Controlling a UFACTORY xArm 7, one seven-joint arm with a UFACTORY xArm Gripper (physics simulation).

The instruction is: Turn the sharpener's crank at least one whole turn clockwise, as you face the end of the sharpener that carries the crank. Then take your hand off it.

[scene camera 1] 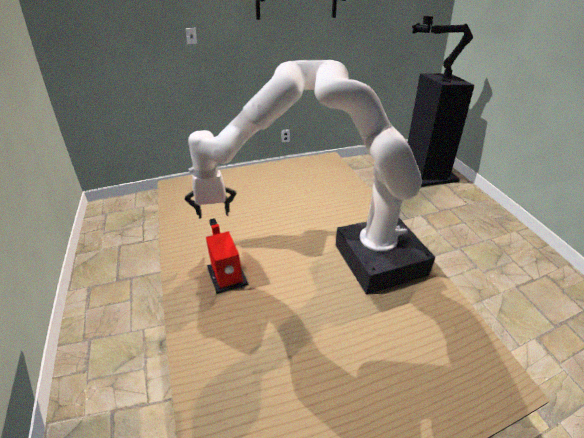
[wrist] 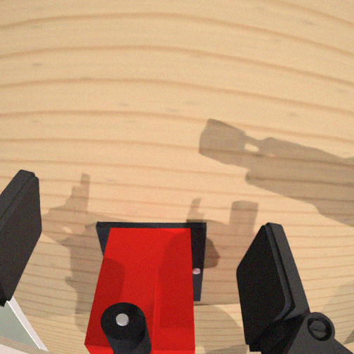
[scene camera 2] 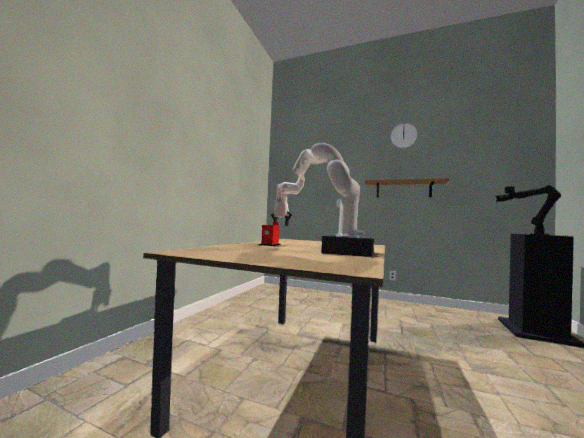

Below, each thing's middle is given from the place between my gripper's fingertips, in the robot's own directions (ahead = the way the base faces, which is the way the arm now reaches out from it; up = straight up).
My hand is 14 cm to the right of the red sharpener (scene camera 1: 225,270), 5 cm above it and 1 cm past it.
